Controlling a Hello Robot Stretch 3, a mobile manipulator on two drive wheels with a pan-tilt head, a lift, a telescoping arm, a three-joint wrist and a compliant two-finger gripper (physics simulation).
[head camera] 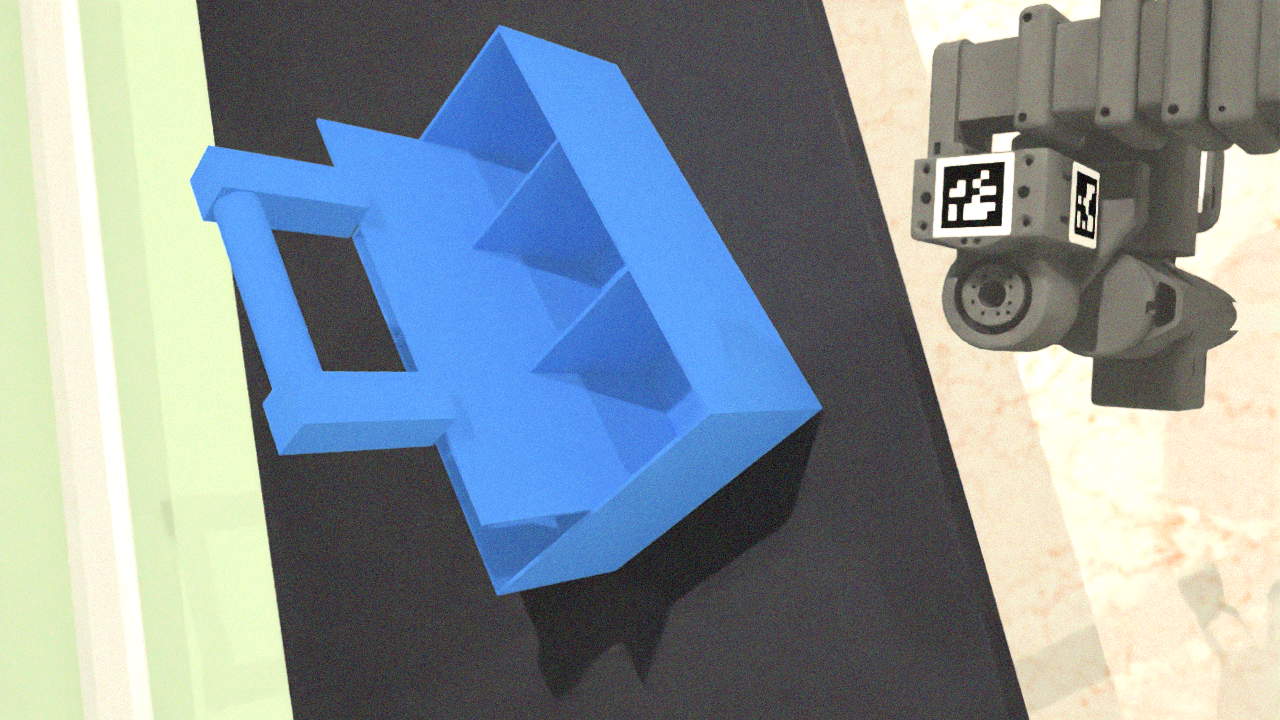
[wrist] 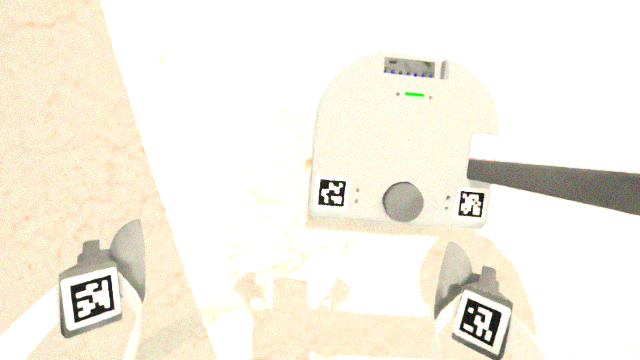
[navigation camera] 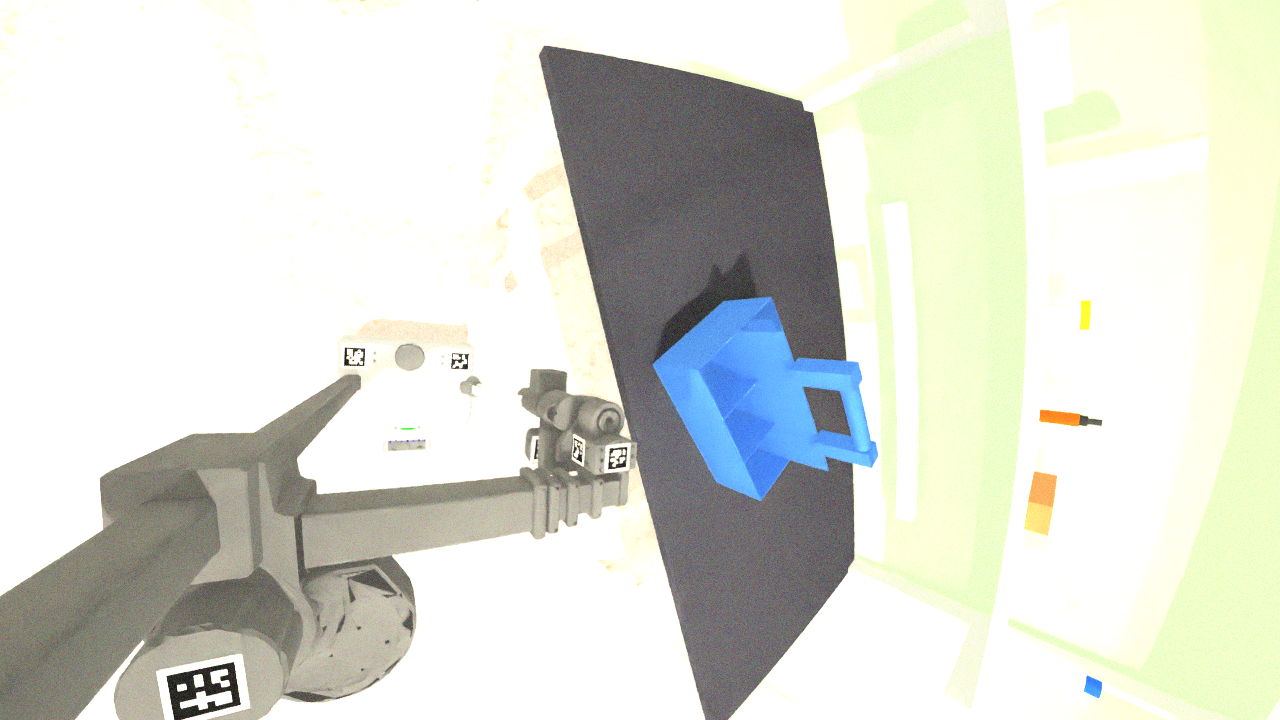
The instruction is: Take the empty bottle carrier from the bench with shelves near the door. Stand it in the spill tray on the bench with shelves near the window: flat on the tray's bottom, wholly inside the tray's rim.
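Seen in the pictures: gripper, fingertip midpoint: (wrist: pixel 295 259) (navigation camera: pixel 513 385); robot's base, origin of the base link: (wrist: pixel 383 188) (navigation camera: pixel 409 355).
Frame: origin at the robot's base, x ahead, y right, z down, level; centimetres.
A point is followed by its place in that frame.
Note:
The blue bottle carrier (head camera: pixel 716 313) @[x -1.4, y 39.8, z -81.6 cm] (navigation camera: pixel 707 411) @[x -2.8, y 40.9, z -84.6 cm] stands on the dark bench top (head camera: pixel 358 573) @[x 23.8, y 85.1, z -76.2 cm] (navigation camera: pixel 680 179) @[x 37.3, y 39.0, z -76.2 cm]. Its compartments are empty, with thin dividers. Its handle bar (head camera: pixel 268 286) @[x -1.5, y 51.8, z -103.4 cm] (navigation camera: pixel 857 413) @[x -0.5, y 51.2, z -103.7 cm] shows on the wall side in the head and navigation views. My gripper (wrist: pixel 295 259) @[x -2.2, y 17.8, z -56.5 cm] is open and empty, its two fingertips wide apart over the floor in the wrist view. My wrist (head camera: pixel 1002 286) @[x -2.6, y 20.0, z -88.3 cm] (navigation camera: pixel 595 420) @[x -2.0, y 17.9, z -90.0 cm] is beside the bench's front edge, apart from the carrier. The fingers are hidden in the head view. The spill tray does not show.
My telescoping arm (head camera: pixel 1074 76) @[x -10.0, y 16.6, z -91.1 cm] (navigation camera: pixel 420 519) @[x -9.6, y 0.6, z -91.7 cm] reaches toward the bench's front edge. In the navigation view an orange-handled tool (navigation camera: pixel 1060 417) @[x -0.7, y 97.5, z -125.2 cm], an orange box (navigation camera: pixel 1040 503) @[x -18.3, y 99.0, z -123.9 cm] and a yellow item (navigation camera: pixel 1084 314) @[x 17.8, y 88.5, z -127.2 cm] are by the wall. My wheeled base (wrist: pixel 370 140) @[x -10.1, y 7.0, z -16.0 cm] and mast (wrist: pixel 560 189) @[x -5.9, y -11.6, z -38.5 cm] show in the wrist view.

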